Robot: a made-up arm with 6 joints.
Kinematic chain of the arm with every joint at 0, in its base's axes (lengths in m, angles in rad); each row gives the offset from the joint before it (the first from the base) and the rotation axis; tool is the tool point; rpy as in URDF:
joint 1: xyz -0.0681 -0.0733 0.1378 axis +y
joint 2: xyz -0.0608 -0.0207 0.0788 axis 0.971 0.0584 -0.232
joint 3: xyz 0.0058 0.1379 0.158 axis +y
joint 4: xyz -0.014 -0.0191 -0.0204 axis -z
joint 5: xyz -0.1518 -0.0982 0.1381 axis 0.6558 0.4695 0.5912
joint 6: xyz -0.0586 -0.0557 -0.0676 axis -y
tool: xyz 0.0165 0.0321 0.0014 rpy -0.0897 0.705 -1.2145
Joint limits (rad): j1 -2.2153..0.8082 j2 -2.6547..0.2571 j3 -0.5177..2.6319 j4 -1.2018..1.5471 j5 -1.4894..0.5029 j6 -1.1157..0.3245
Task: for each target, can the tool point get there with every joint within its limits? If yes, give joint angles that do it. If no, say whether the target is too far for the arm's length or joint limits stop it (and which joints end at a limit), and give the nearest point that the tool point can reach.
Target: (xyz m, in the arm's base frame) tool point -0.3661 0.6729 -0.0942
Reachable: no: too far | nearest point -0.2679 0.3423 -0.0178 | short by 0.353 m
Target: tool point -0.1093 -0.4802 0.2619
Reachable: no: joint limits stop it (at a limit: joint 2, joint 5, joint 6) | nearest point -0.1279 -0.2599 0.3178 | short by 0.228 m
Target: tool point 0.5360 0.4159 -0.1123
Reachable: no: too far | nearest point 0.2480 0.1983 -0.0090 | short by 0.376 m
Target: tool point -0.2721 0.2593 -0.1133
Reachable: yes | joints -1.4457 -0.7255 0.5455 1.1957 -1.0293 -0.3316
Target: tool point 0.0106 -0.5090 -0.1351
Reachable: no: joint limits stop it (at a limit: joint 2, joint 3, joint 4, joint 5, joint 6) | nearest point 0.0067 -0.3566 -0.1214 | short by 0.153 m
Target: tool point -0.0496 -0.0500 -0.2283
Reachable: yes | joints -1.4083 -1.7705 -0.1685 0.9216 -0.3640 -0.6445
